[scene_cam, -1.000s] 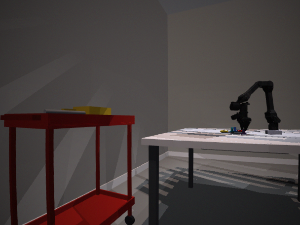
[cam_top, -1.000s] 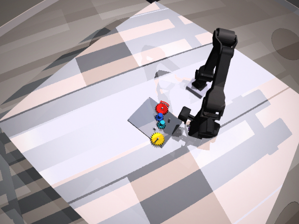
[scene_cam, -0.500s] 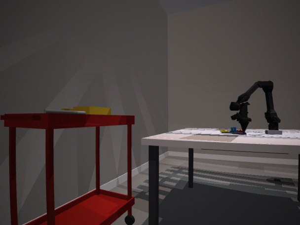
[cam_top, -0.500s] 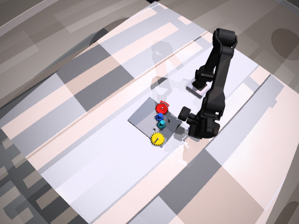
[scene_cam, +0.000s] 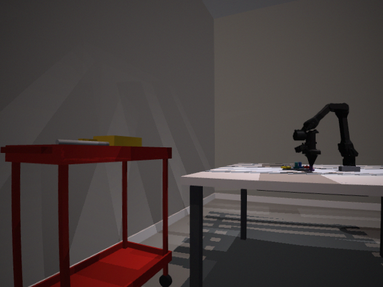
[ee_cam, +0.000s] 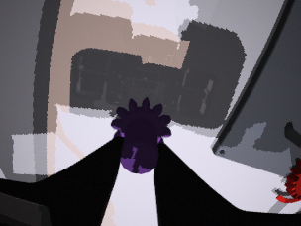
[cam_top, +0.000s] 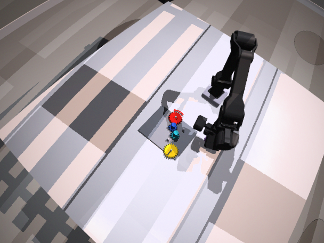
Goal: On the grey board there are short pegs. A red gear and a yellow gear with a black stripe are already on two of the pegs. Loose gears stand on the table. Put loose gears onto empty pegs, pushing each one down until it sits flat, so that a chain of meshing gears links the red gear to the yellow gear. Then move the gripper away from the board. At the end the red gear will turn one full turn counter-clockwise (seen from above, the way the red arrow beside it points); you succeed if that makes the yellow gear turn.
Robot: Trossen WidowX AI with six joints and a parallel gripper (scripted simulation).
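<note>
The teal gear is 120 mm to the right of my gripper tip, 100 mm ahead of it and 10 mm below it. From my gripper tip the other things lie so: purple gear 10 mm below; then blue gear 150 mm to the right, 80 mm ahead, 10 mm below; then yellow gear 160 mm ahead, 80 mm to the right, 20 mm below.
</note>
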